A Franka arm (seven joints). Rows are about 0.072 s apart.
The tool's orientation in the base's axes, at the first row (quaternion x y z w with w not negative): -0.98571, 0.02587, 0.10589, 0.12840
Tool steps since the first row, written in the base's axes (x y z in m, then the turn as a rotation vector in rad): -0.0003, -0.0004, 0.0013, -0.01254, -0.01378, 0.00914; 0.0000, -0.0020, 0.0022, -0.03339, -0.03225, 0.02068; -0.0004, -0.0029, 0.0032, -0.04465, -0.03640, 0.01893; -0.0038, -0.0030, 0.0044, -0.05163, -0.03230, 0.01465
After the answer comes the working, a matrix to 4 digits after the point.
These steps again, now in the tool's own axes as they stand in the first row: -0.0006, 0.0001, -0.0013, -0.01388, 0.01202, -0.00966; -0.0004, 0.0014, -0.0026, -0.03628, 0.02863, -0.02113; -0.0010, 0.0020, -0.0037, -0.04680, 0.03395, -0.01827; -0.0046, 0.0021, -0.0042, -0.05279, 0.03160, -0.01176
The tool's axes in the first row as the columns of a matrix, in the base's axes (rounded; the answer above uses it unrounded):
0.9762, -0.0782, -0.2021
-0.0238, -0.9657, 0.2586
-0.2154, -0.2477, -0.9446

